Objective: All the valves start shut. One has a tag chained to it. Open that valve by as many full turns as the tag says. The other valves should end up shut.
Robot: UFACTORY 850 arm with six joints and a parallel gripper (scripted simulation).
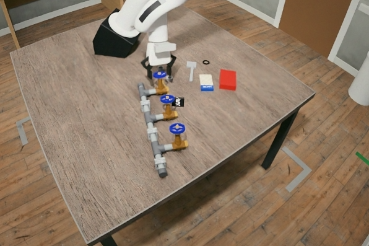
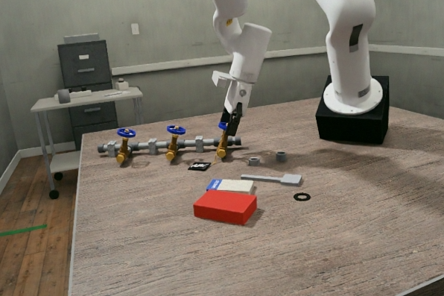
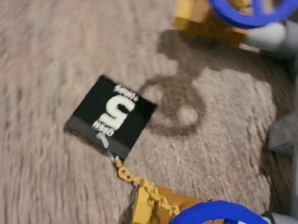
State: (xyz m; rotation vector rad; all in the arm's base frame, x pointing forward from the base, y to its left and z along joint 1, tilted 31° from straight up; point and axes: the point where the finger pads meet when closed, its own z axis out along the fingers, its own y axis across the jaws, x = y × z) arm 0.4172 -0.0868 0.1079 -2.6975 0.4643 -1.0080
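Right now the grey hex nut is 5 cm behind my hand, 9 cm to the left of it and 9 cm below it. From my hand the other things lie so: grey cap: 13 cm behind, 9 cm to the left, 10 cm below; then grey t-shaped tool: 5 cm behind, 23 cm to the left, 10 cm below; then black tag: 10 cm ahead, 4 cm to the left, 10 cm below.
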